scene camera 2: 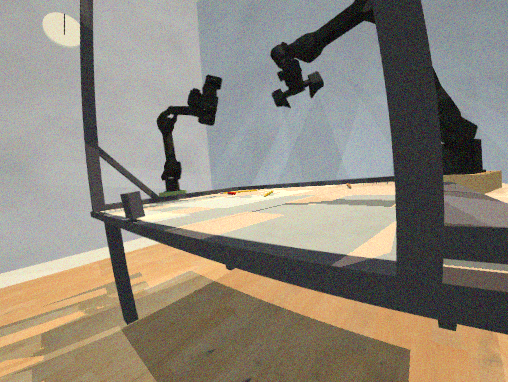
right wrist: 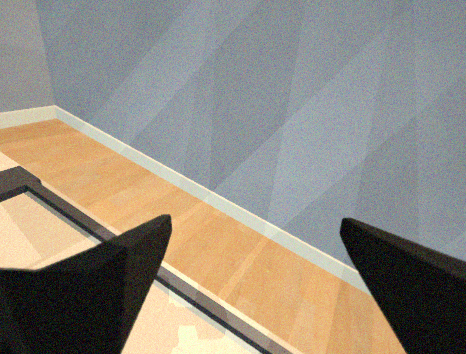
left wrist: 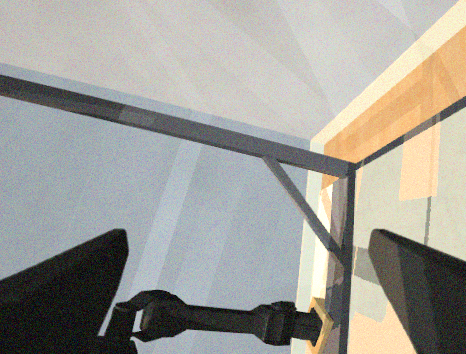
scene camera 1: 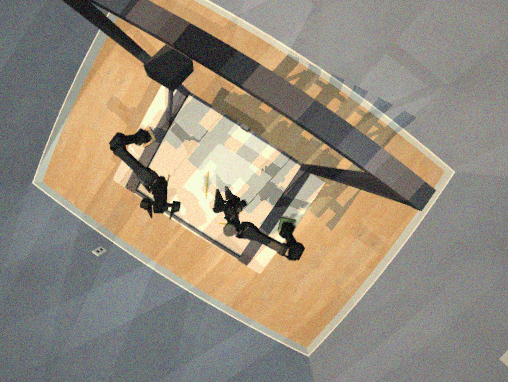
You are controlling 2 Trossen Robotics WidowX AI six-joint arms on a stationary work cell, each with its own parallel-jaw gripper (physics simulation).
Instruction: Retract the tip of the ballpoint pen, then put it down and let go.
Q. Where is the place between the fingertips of the left gripper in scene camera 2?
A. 210, 92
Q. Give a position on a dark metal frame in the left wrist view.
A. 339, 242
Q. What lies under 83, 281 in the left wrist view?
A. The left gripper.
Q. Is the right gripper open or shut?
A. Open.
